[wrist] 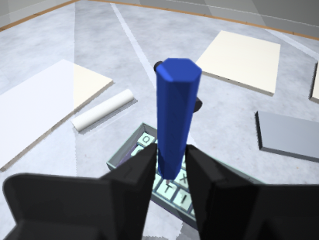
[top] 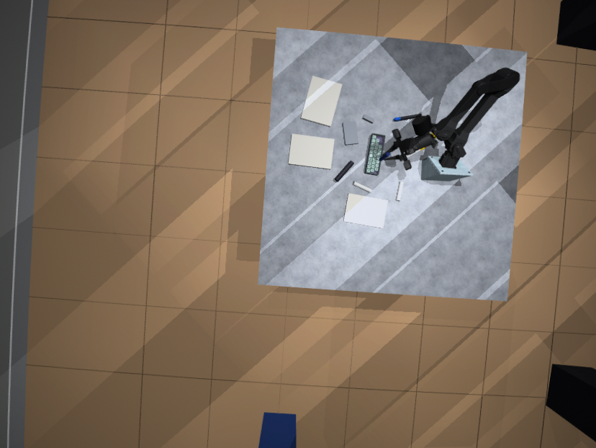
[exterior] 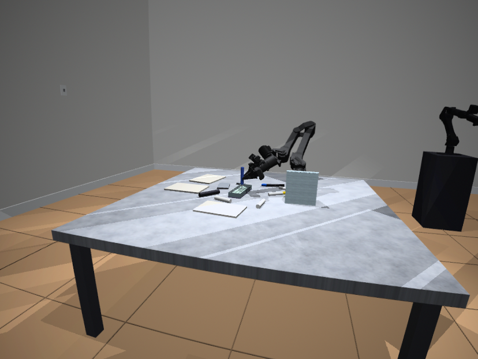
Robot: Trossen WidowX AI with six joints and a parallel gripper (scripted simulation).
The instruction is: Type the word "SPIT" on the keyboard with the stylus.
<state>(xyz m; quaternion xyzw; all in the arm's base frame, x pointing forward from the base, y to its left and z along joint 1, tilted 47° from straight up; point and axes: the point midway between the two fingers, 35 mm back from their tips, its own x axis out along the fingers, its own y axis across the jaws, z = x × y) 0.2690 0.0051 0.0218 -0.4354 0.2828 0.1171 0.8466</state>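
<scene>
My gripper tip is 20 mm above the blue stylus. Round my gripper tip: grey slab (150 mm ahead, 130 mm to the right, 90 mm below).
</scene>
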